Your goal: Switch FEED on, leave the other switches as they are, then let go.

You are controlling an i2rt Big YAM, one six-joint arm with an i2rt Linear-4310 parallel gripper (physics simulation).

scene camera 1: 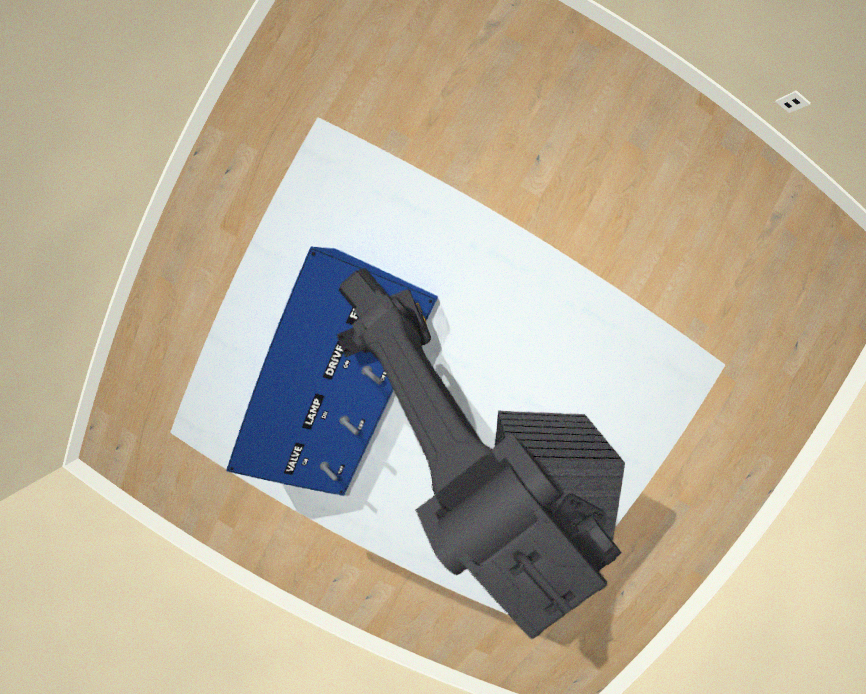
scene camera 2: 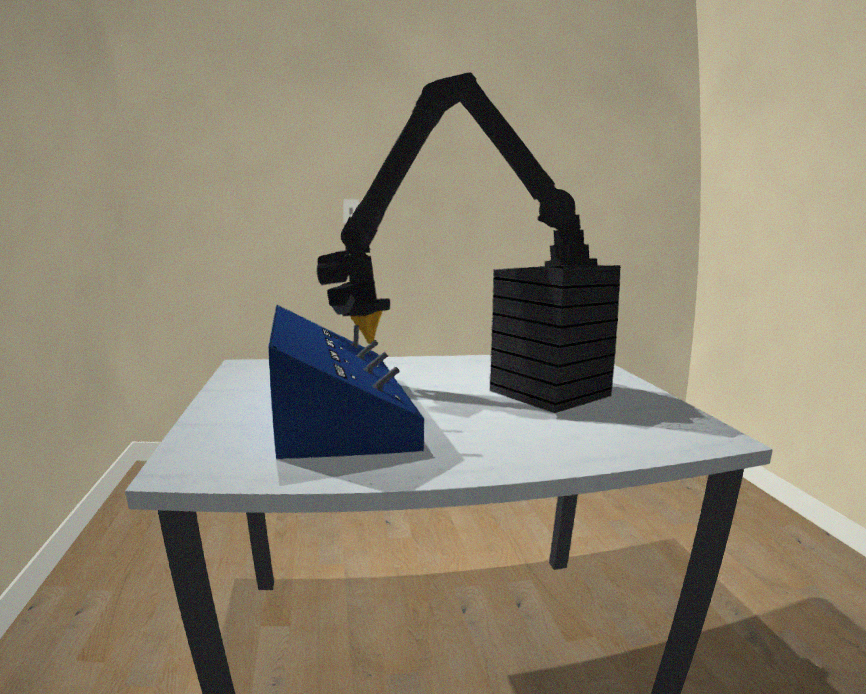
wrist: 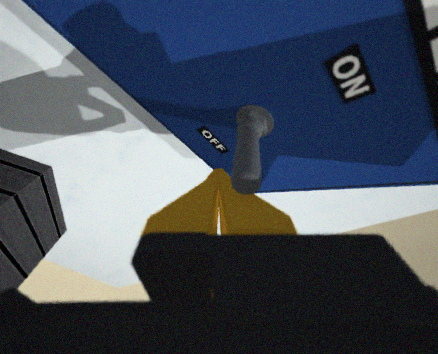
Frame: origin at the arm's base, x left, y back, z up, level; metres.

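Seen in the pictures: gripper, fingertip midpoint: (wrist: pixel 218 176); arm's base at its link origin: (scene camera 1: pixel 569 528) (scene camera 2: pixel 570 266).
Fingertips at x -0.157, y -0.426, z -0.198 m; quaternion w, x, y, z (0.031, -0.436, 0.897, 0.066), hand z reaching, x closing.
Offsets run from my fingertips to a thing's middle. Level surfaces: height alone.
The blue switch panel {dy -0.099, dx +0.205, dz -0.031 m} (scene camera 1: pixel 278 368) (scene camera 2: pixel 346 426) (wrist: pixel 300 30) slopes down toward the arm's base. The FEED lever {dy -0.036, dx +0.019, dz +0.024 m} (scene camera 2: pixel 355 334) (wrist: pixel 247 155) stands upright in scene camera 2, unlike the other three; the arm hides it in scene camera 1. The DRIVE lever {dy -0.014, dx +0.138, dz +0.017 m} (scene camera 1: pixel 372 375) (scene camera 2: pixel 368 349), LAMP lever {dy -0.004, dx +0.257, dz +0.017 m} (scene camera 1: pixel 349 425) (scene camera 2: pixel 377 362) and VALVE lever {dy +0.006, dx +0.377, dz +0.017 m} (scene camera 1: pixel 329 471) (scene camera 2: pixel 388 378) lean to their OFF side. My gripper (scene camera 2: pixel 371 341) (wrist: pixel 218 176) is shut and empty. Its tips are beside the FEED lever's free end, on the OFF side. I cannot tell whether they touch it.
The panel stands on a white table {dz -0.096 m} (scene camera 1: pixel 506 289) (scene camera 2: pixel 498 448). The ribbed black pedestal (scene camera 1: pixel 578 448) (scene camera 2: pixel 552 339) (wrist: pixel 30 215) carries the arm at the table's other side. The neighbouring DRIVE lever is close to the gripper. The arm covers part of the FEED label {dy -0.105, dx +0.025, dz +0.032 m} (scene camera 1: pixel 354 315).
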